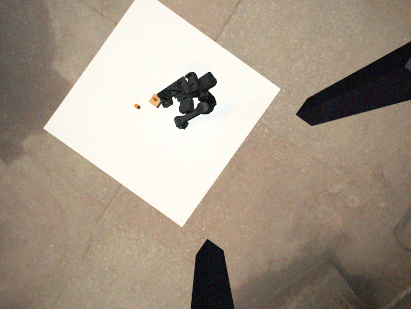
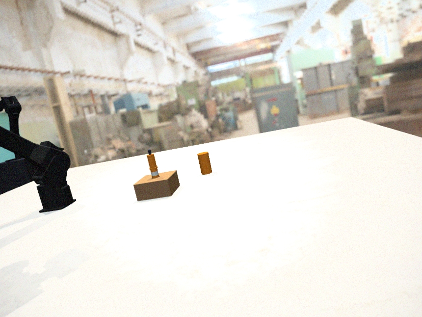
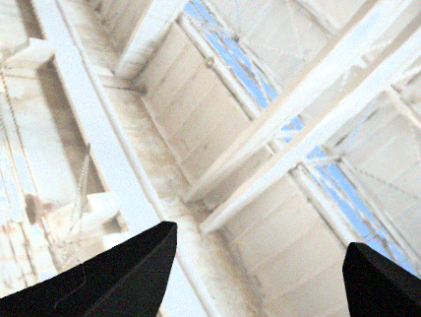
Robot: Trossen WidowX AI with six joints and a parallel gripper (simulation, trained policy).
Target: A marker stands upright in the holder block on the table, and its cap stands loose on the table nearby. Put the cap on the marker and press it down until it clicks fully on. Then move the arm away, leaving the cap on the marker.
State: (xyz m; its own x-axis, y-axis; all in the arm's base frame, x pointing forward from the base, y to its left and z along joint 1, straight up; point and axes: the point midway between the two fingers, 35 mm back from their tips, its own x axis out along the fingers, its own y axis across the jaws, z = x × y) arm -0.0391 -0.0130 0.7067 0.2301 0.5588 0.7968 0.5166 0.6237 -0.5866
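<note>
Now: gripper tip 38 cm short of the orange cap, 9 cm to the right of it and 71 cm above it. Round my gripper tip: orange marker 30 cm ahead, 3 cm to the right, 66 cm below; then tan holder block 30 cm ahead, 3 cm to the right, 72 cm below.
</note>
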